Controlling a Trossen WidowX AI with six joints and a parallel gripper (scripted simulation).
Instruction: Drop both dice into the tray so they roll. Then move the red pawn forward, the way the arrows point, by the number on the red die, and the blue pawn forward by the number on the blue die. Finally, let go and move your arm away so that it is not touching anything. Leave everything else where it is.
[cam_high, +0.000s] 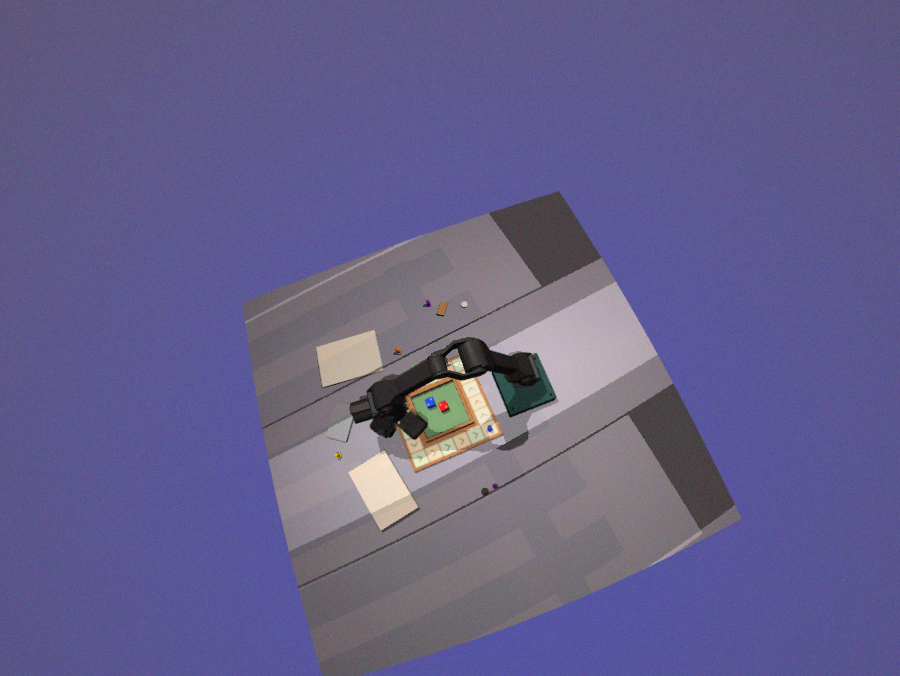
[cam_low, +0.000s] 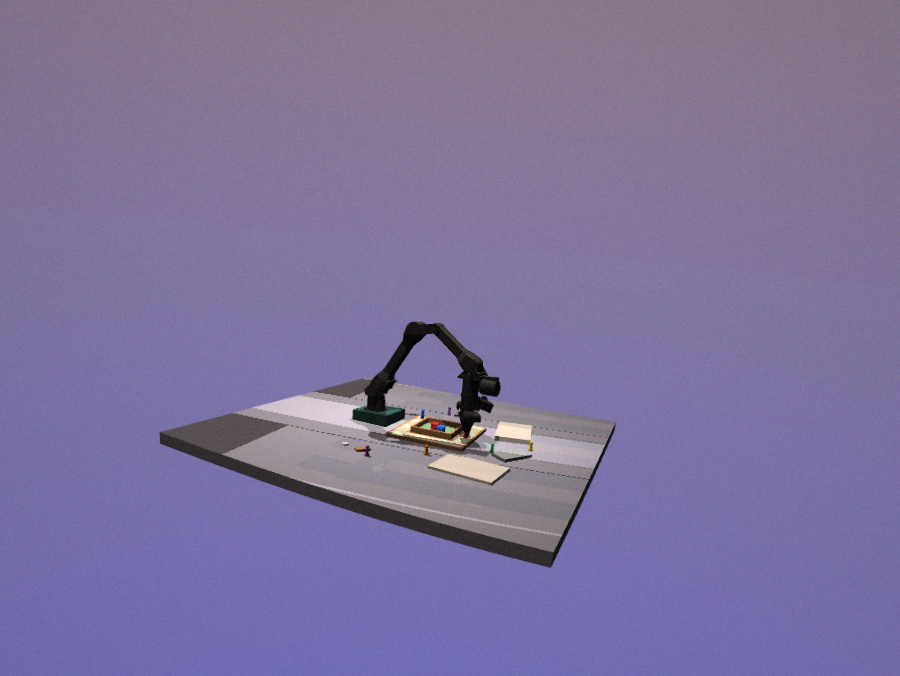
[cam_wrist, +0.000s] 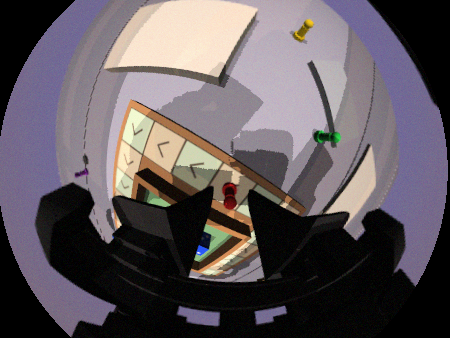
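The blue pawn is 25 cm behind my gripper tip and 9 cm to the left of it. Round my gripper tip: green pawn: 13 cm ahead, 4 cm to the right, 1 cm below; red pawn: right at my gripper tip; green tray: 12 cm behind, 2 cm below.
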